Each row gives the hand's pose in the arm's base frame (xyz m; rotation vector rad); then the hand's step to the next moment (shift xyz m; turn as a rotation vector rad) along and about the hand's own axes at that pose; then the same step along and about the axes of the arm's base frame.
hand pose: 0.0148 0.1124 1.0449 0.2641 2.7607 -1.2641
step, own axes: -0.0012 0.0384 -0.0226 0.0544 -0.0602 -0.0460
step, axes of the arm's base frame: 0.0084 0.0416 -0.0135 -0.0657 0.0026 0.0661
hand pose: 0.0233 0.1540 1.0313 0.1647 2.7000 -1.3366
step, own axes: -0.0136 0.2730 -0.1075 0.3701 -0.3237 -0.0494
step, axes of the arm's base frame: 0.0482 0.2497 -0.1470 -0.4174 -0.1402 0.2242
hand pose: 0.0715 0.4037 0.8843 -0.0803 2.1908 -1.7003
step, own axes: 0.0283 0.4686 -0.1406 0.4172 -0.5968 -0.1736
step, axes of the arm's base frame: 0.0114 0.2502 -0.4212 -0.5488 -0.1121 0.4966
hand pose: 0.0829 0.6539 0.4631 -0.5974 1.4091 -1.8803
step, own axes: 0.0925 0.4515 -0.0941 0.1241 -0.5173 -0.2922
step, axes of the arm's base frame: -0.0106 -0.0841 -0.4627 -0.4236 0.1727 0.3989
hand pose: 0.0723 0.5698 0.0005 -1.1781 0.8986 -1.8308
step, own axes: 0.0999 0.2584 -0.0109 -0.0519 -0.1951 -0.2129
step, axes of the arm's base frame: 0.0199 -0.2042 -0.1865 -0.2280 0.1672 0.0783
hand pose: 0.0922 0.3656 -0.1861 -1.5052 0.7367 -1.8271
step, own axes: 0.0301 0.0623 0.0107 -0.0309 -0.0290 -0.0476
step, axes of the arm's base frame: 0.0148 -0.0628 -0.0271 -0.0466 0.0431 -0.0056
